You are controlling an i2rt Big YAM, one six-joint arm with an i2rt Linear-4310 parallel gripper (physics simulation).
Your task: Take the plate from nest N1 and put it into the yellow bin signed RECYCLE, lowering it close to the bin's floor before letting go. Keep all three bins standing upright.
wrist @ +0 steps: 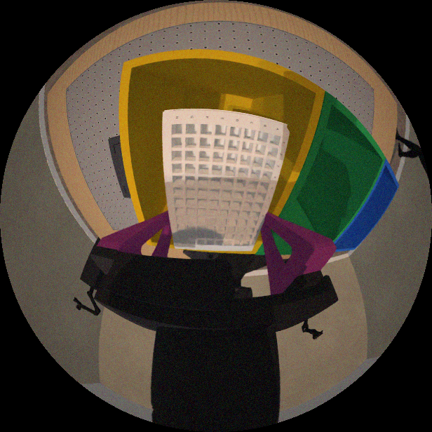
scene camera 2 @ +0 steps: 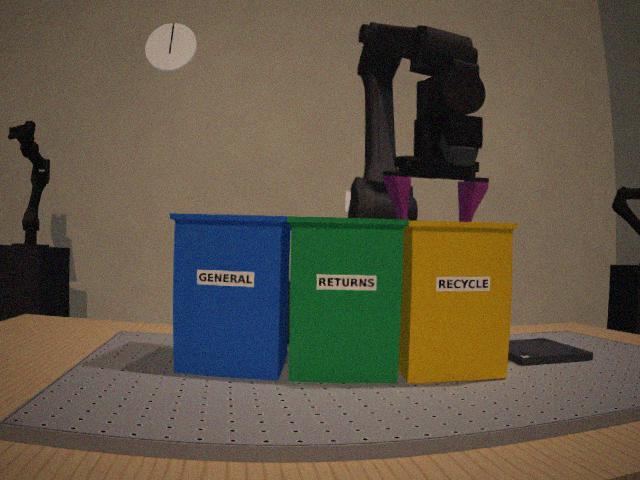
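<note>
The white well plate (wrist: 225, 160) is held between the magenta fingers of my gripper (wrist: 216, 215), which is shut on its two sides. In the wrist view it lies inside the outline of the yellow bin's rim. The yellow bin (scene camera 2: 457, 330) (wrist: 126, 120), signed RECYCLE, stands upright. In scene camera 2 the fingertips reach down behind its front rim, so the plate and the tips are hidden there. How far the plate is above the bin's floor cannot be told. Nest N1 cannot be made out by any label.
The green RETURNS bin (scene camera 2: 343, 330) (wrist: 325, 185) stands upright beside the yellow one, and the blue GENERAL bin (scene camera 2: 227, 330) (wrist: 367, 212) stands upright beyond it. A dark flat block (scene camera 2: 553, 351) (wrist: 119, 167) lies on the perforated board (scene camera 2: 258, 413) (wrist: 95, 120) on the yellow bin's other side.
</note>
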